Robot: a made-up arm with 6 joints.
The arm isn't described. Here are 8 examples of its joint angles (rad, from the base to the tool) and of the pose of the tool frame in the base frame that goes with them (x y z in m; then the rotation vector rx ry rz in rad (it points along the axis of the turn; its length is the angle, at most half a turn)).
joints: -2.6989 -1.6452 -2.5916 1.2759 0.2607 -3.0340
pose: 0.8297 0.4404 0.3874 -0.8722 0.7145 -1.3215
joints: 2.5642 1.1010 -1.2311 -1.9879 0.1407 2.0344
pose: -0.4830 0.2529 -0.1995 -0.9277 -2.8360 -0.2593
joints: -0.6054 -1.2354 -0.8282 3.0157 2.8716 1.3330
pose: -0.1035 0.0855 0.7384 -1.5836 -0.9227 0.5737
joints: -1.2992 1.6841 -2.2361 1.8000 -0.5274 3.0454
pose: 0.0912 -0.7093 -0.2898 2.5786 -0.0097 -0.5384
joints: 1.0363 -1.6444 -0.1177 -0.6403 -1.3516 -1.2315
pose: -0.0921 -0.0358 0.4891 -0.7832 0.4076 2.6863
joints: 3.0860 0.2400 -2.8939 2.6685 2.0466 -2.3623
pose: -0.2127 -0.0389 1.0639 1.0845 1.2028 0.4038
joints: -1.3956 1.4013 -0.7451 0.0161 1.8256 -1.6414
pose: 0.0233 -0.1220 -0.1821 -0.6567 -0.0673 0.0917
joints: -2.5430 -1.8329 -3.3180 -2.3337 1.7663 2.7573
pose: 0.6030 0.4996 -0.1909 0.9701 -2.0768 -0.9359
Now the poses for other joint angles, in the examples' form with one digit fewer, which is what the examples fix.
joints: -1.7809 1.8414 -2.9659 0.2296 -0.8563 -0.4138
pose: -0.204 -0.831 0.010 0.771 -0.951 0.863
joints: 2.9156 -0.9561 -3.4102 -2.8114 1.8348 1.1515
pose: 0.788 -0.147 0.471 -2.266 1.682 0.097
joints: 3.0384 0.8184 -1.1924 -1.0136 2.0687 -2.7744
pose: -0.538 0.151 0.018 -1.431 -0.064 -1.403
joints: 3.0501 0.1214 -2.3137 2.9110 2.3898 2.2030
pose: -0.341 0.006 0.999 -0.374 1.461 -0.811
